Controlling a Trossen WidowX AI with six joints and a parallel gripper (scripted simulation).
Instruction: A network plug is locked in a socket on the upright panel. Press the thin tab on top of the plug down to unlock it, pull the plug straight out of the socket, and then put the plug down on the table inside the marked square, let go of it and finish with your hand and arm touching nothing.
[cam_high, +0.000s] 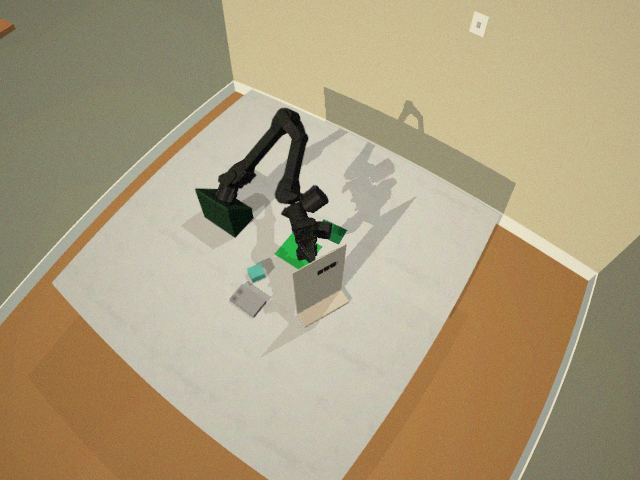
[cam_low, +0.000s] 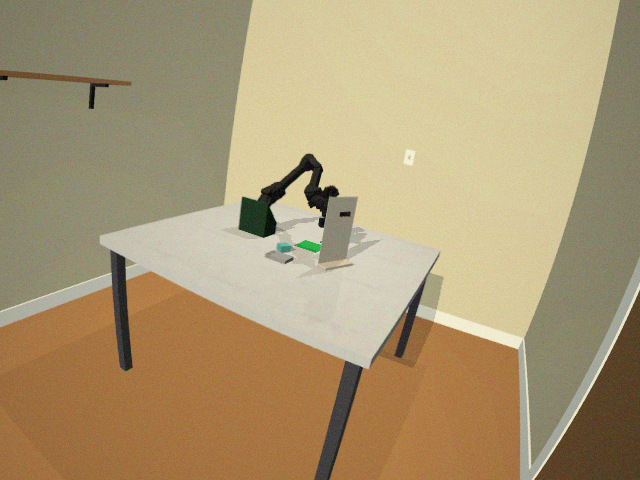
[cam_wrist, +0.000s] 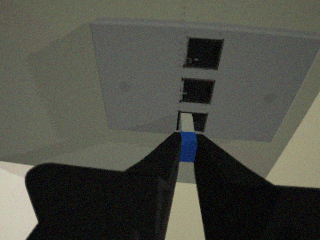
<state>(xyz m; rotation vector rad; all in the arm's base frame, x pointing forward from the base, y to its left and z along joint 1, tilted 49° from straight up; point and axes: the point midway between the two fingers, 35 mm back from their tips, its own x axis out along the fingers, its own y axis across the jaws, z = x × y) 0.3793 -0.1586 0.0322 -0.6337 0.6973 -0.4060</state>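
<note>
Right now the green marked square is 130 mm behind my gripper tip, 130 mm to the left of it and 230 mm below it. Also, from my gripper tip: pale thin tab (10 mm ahead); then upright grey panel (40 mm ahead, 10 mm to the right, 90 mm below); then network plug (10 mm ahead).
</note>
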